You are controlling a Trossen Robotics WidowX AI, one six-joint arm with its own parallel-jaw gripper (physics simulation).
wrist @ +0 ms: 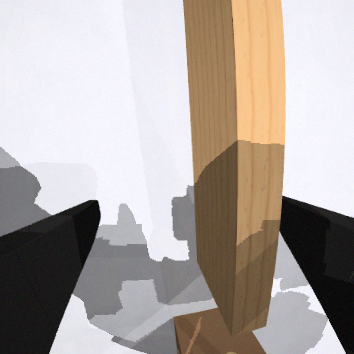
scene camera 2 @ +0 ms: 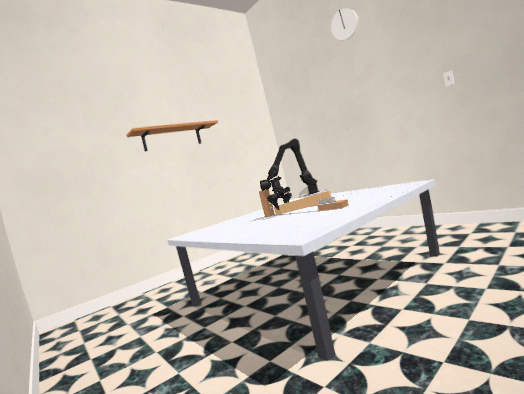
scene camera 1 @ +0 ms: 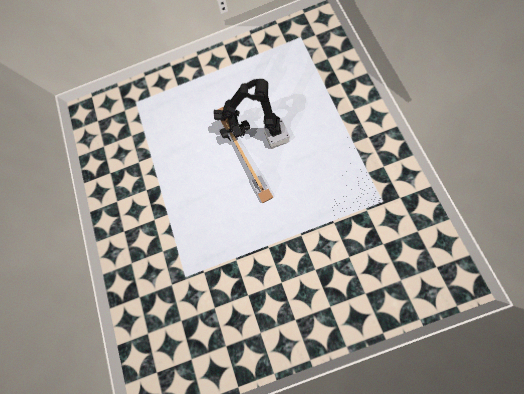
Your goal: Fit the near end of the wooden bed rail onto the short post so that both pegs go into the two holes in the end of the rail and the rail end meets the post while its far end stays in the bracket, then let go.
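Where they show: gripper, fingertip midpoint: (wrist: pixel 187 206) (scene camera 2: pixel 283 208) (scene camera 1: pixel 236 138); arm's base, origin of the base link: (scene camera 2: pixel 314 192) (scene camera 1: pixel 275 130).
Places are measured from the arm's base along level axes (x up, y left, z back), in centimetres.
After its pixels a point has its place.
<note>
The wooden bed rail (scene camera 1: pixel 248 162) {x 0.7, y 13.8, z -22.9 cm} (scene camera 2: pixel 302 202) {x -2.0, y 11.6, z -24.7 cm} (wrist: pixel 259 100) {x -1.0, y -2.6, z -25.9 cm} slants across the table, its far part at the grey bracket (scene camera 1: pixel 258 184) {x 2.1, y 29.6, z -21.7 cm} on a wooden block (scene camera 1: pixel 265 195) {x -4.4, y 36.1, z -20.0 cm} (scene camera 2: pixel 337 205) {x -6.0, y 37.0, z -23.9 cm}. The short post (scene camera 1: pixel 226 123) {x 0.8, y -16.2, z -27.6 cm} (scene camera 2: pixel 266 204) {x 0.4, y -16.5, z -30.2 cm} (wrist: pixel 220 331) {x -5.7, y -16.3, z -28.0 cm} stands at the near end; in the wrist view its top shows at the bottom edge, with part of one peg. The rail end lies close to it; the gap and the holes cannot be made out. My gripper (scene camera 1: pixel 233 131) {x -4.8, y -7.0, z -24.7 cm} (scene camera 2: pixel 280 199) {x -4.8, y -7.0, z -24.7 cm} (wrist: pixel 187 206) {x -4.8, y -7.0, z -24.7 cm} is open around the rail near that end, the right finger close beside the rail, the left well away.
The arm's base (scene camera 1: pixel 277 139) {x 0.1, y 6.0, z -0.8 cm} stands on the white table (scene camera 1: pixel 200 210) {x -8.0, y 29.9, z -63.1 cm} (scene camera 2: pixel 240 237) {x -8.0, y 15.8, z -76.3 cm}, to the right of the rail in scene camera 1. A wooden wall shelf (scene camera 2: pixel 172 128) hangs on the wall behind, far from the arm.
</note>
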